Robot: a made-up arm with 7 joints. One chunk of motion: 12 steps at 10 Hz.
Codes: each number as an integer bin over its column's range. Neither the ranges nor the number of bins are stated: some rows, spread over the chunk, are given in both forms.
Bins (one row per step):
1: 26 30 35 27 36 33
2: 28 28 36 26 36 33
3: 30 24 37 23 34 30
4: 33 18 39 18 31 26
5: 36 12 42 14 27 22
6: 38 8 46 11 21 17
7: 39 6 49 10 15 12
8: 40 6 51 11 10 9
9: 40 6 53 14 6 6
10: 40 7 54 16 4 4
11: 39 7 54 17 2 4
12: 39 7 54 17 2 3
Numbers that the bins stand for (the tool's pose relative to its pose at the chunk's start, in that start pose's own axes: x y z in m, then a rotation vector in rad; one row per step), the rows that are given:
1: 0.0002 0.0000 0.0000 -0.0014 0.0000 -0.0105
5: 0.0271 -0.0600 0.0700 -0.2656 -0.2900 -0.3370
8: 0.0379 -0.0800 0.1600 -0.3265 -0.8378 -0.7229
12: 0.0352 -0.0767 0.1900 -0.2046 -1.0956 -0.9010
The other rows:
2: 0.0056 -0.0067 0.0100 -0.0217 0.0000 -0.0105
3: 0.0110 -0.0200 0.0200 -0.0827 -0.0644 -0.0995
4: 0.0190 -0.0400 0.0400 -0.1843 -0.1611 -0.2183
6: 0.0325 -0.0733 0.1100 -0.3265 -0.4833 -0.4854
7: 0.0352 -0.0800 0.1400 -0.3468 -0.6767 -0.6338
9: 0.0379 -0.0800 0.1800 -0.2656 -0.9667 -0.8119
10: 0.0379 -0.0767 0.1900 -0.2249 -1.0311 -0.8713
11: 0.0352 -0.0767 0.1900 -0.2046 -1.0956 -0.8713

